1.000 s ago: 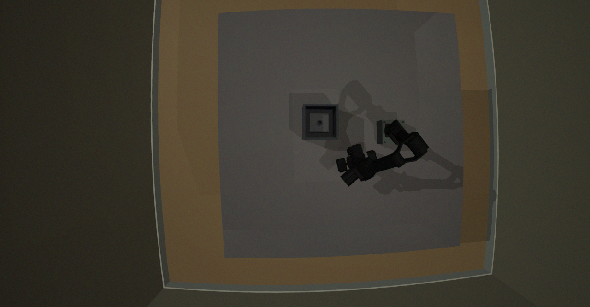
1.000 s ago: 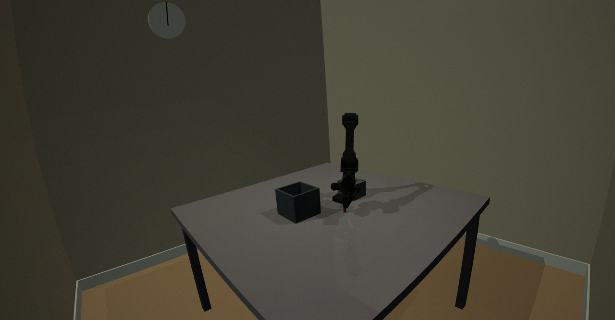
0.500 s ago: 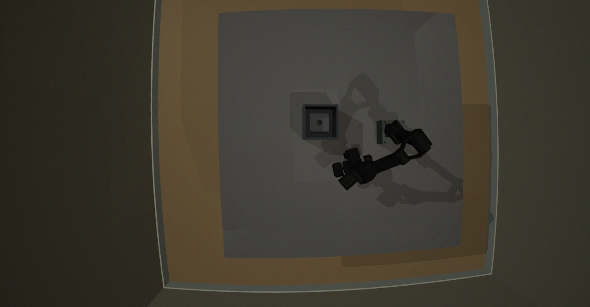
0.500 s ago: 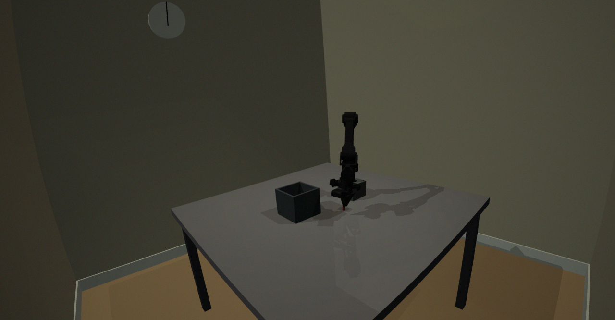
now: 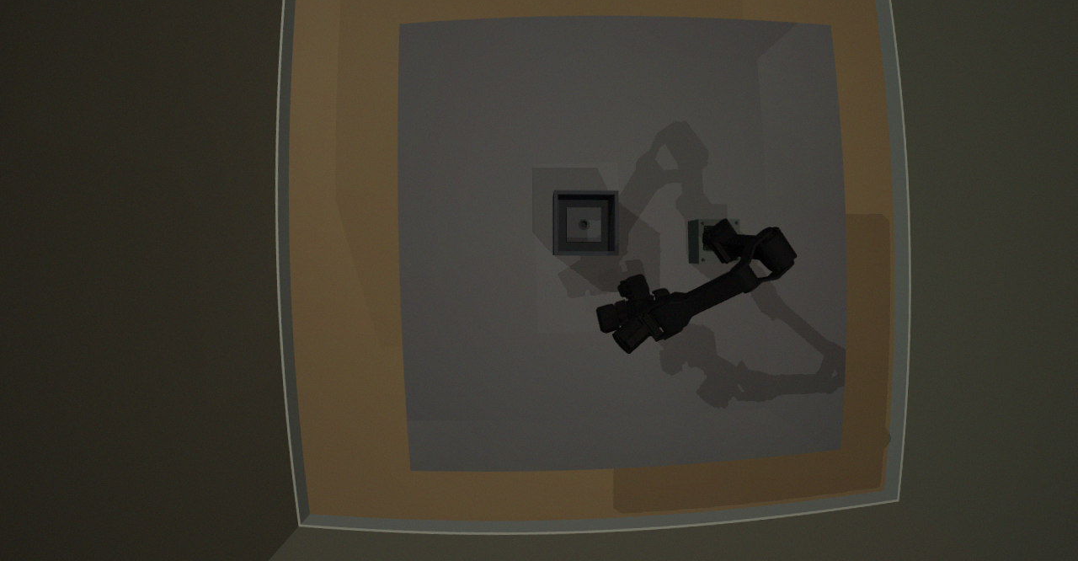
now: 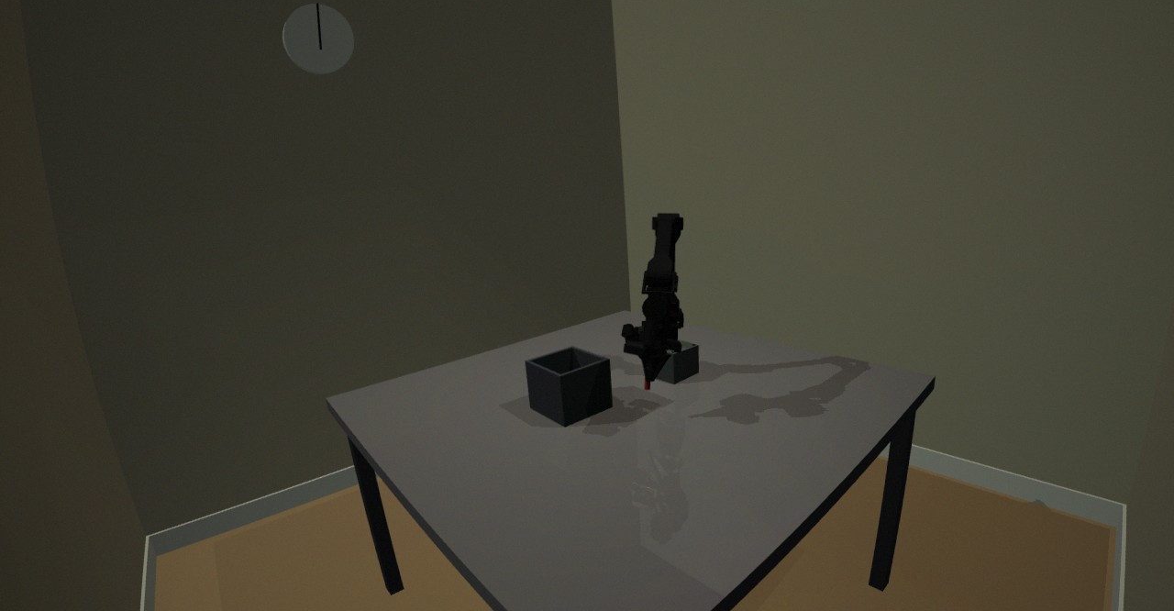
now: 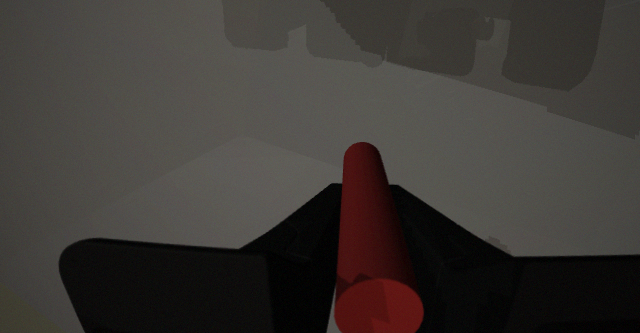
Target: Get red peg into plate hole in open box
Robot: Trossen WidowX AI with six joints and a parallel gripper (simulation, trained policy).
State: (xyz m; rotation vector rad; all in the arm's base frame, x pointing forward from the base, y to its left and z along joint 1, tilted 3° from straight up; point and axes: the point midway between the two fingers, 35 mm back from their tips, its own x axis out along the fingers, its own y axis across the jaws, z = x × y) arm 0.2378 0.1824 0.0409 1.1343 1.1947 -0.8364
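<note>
Now: the light plate 21 cm to the right of my gripper tip, 10 cm ahead of it and 6 cm below it. Round my gripper tip: red peg 2 cm above, 1 cm to the right.
</note>
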